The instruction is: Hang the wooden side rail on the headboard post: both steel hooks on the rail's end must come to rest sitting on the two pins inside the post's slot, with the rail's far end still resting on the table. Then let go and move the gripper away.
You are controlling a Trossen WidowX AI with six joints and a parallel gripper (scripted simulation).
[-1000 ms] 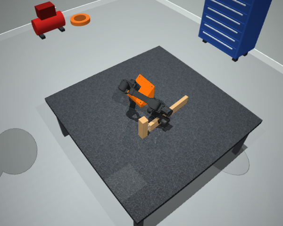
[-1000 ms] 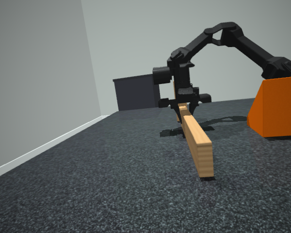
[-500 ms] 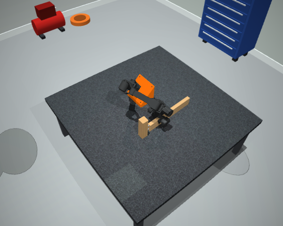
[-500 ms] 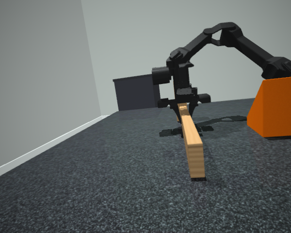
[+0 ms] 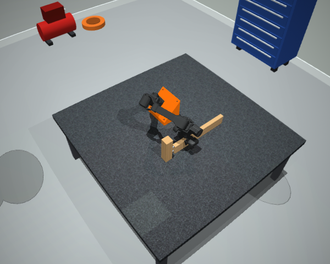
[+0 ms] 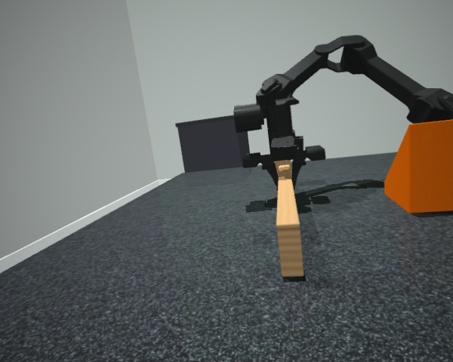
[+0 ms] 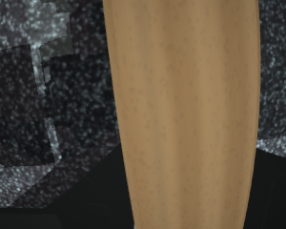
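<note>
My gripper tip is now 1 cm short of the wooden headboard post, 15 cm to the left of it and 6 cm below it.
</note>
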